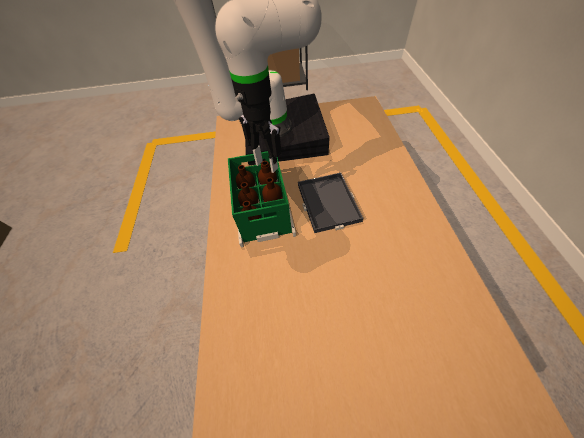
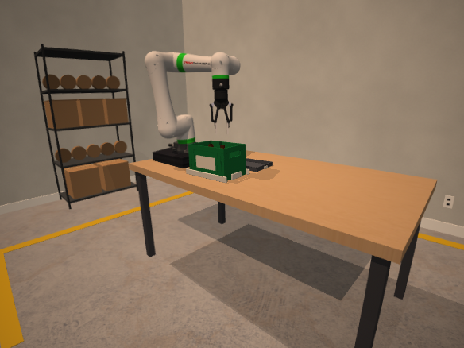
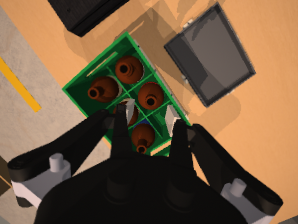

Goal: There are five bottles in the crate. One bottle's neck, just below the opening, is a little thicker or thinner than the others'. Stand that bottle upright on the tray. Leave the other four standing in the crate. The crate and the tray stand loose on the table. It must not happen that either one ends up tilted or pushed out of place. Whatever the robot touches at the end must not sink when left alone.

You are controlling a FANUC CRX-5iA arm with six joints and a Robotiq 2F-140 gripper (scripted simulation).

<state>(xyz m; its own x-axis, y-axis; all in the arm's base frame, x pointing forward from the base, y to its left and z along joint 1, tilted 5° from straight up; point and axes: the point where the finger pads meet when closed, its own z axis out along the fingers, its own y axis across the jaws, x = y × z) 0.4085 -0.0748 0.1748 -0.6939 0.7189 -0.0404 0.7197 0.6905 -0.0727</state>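
Right now the green crate is 17 cm below my hand and 5 cm to the right of it. The rest, counted from my hand: dark grey tray: 24 cm below, 22 cm to the left, 3 cm ahead; glass bottle: 17 cm below, 9 cm behind.
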